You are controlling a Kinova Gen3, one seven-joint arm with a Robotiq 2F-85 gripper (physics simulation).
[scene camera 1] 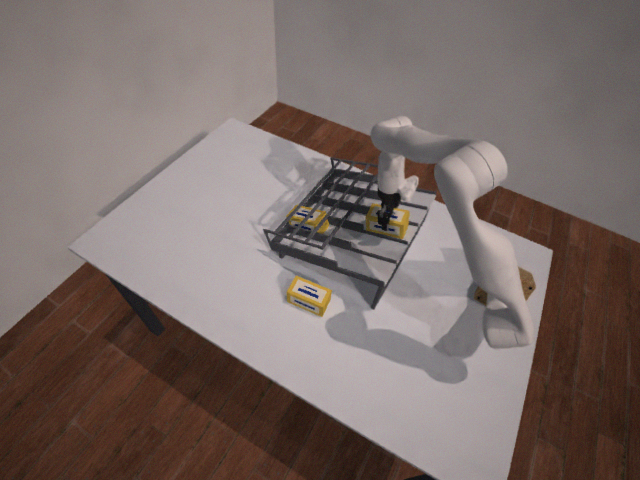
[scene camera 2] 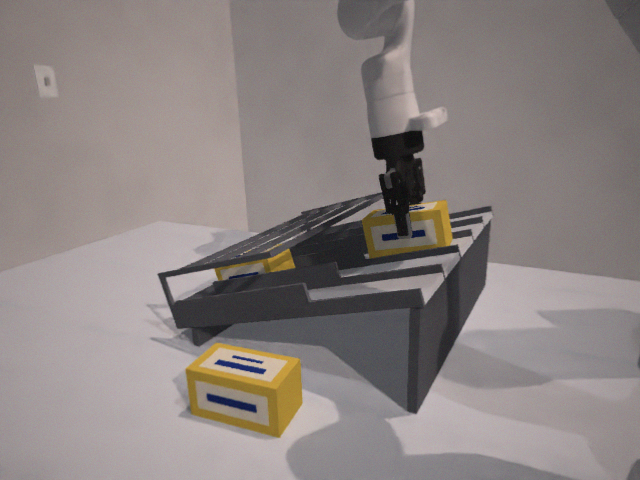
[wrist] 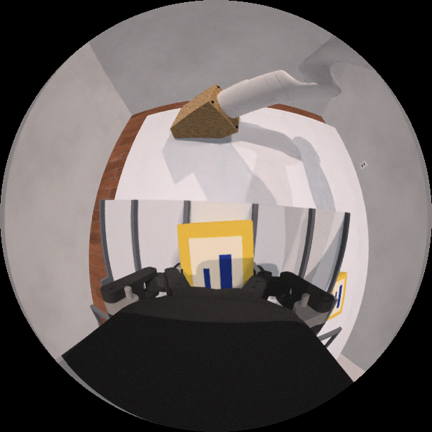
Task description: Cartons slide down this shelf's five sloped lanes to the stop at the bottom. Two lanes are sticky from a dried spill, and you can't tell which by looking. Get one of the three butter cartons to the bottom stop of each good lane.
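Frame: origin at the arm's base, x ahead, y left, z up, level; millimetres.
Seen in the pictures: gripper, between the fingertips: [scene camera 1: 389, 222] [scene camera 2: 412, 231].
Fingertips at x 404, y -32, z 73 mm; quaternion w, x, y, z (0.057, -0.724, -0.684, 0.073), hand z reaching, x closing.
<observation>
A point is followed by its place in that frame.
My gripper [scene camera 1: 385, 221] @(x 404, y -32, z 73 mm) [scene camera 2: 404, 229] @(x 404, y -32, z 73 mm) [wrist: 218, 269] is shut on a yellow butter carton [scene camera 1: 398, 215] @(x 384, y -35, z 114 mm) [scene camera 2: 438, 227] @(x 359, y -1, z 92 mm) [wrist: 215, 230]. It holds the carton at the upper end of the middle lane of the dark grey shelf [scene camera 1: 356, 273] @(x 427, y 178, z 48 mm) [scene camera 2: 242, 305] @(x 597, y 165, z 2 mm). I cannot tell whether the carton's underside touches the lane. A second carton [scene camera 1: 301, 225] [scene camera 2: 281, 259] lies near the low end, under the bars, apparently in the second lane from the near side in scene camera 1. Contact with the stop is hidden. The third carton [scene camera 1: 308, 296] @(x 533, y 273, z -25 mm) [scene camera 2: 242, 384] @(x 520, y 287, z -28 mm) [wrist: 341, 295] lies on the table beside the shelf.
Dark bars [scene camera 1: 321, 242] [scene camera 2: 219, 262] cover the shelf's lower half. Raised dividers separate the lanes. A brown wooden block [scene camera 1: 526, 283] @(x -42, y -28, z 49 mm) [wrist: 205, 122] stands by the arm's base on the white table [scene camera 1: 206, 289] @(x 847, y 371, z -88 mm). My arm reaches over the shelf's high end.
</observation>
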